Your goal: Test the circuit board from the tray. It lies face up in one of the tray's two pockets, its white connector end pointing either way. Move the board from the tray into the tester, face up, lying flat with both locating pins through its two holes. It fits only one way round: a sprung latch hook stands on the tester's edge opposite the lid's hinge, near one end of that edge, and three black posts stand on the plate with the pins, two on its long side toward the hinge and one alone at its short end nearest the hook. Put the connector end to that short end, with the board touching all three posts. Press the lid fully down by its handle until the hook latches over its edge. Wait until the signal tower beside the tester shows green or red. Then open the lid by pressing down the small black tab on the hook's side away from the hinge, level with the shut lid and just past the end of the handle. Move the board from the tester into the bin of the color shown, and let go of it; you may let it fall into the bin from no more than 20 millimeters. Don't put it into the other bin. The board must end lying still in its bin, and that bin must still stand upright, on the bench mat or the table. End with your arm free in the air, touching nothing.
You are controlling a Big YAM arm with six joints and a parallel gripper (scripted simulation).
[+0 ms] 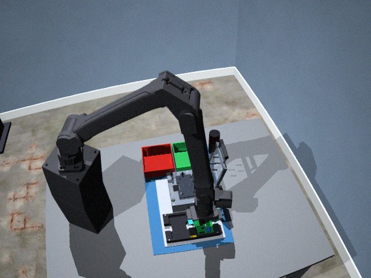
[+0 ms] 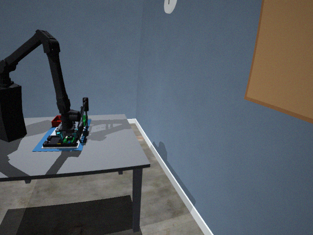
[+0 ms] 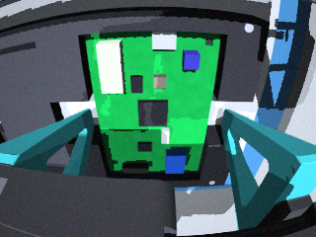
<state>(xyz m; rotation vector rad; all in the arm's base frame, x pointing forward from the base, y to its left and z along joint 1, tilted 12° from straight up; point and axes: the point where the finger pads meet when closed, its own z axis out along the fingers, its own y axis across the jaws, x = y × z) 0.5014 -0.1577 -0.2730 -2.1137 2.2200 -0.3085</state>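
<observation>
Right now my hand is 10 mm above the green circuit board. The rest, counted from my hand: black latch hook: 230 mm to the left, 90 mm behind, 60 mm above; clear lid: 170 mm to the left, 160 mm above, 90 mm ahead; green bin: 370 mm to the left, 20 mm ahead, 10 mm below.
</observation>
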